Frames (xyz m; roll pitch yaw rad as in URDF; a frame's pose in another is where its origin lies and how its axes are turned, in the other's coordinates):
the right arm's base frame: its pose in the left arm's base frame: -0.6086 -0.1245 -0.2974 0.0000 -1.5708 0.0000
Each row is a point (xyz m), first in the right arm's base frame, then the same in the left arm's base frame.
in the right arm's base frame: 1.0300 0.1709 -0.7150
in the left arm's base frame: 0.1064 0.0464 0.7326
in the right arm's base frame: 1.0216 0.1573 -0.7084
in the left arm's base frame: 0.0998 0.0328 0.7242
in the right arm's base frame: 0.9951 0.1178 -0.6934
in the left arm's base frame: 0.0848 -0.0067 0.6977
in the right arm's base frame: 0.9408 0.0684 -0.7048
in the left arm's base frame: 0.0962 -0.0561 0.6434
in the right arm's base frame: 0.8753 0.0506 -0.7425
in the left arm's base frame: 0.1339 -0.0739 0.5779
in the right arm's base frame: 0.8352 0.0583 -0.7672
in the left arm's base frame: 0.1586 -0.0662 0.5378
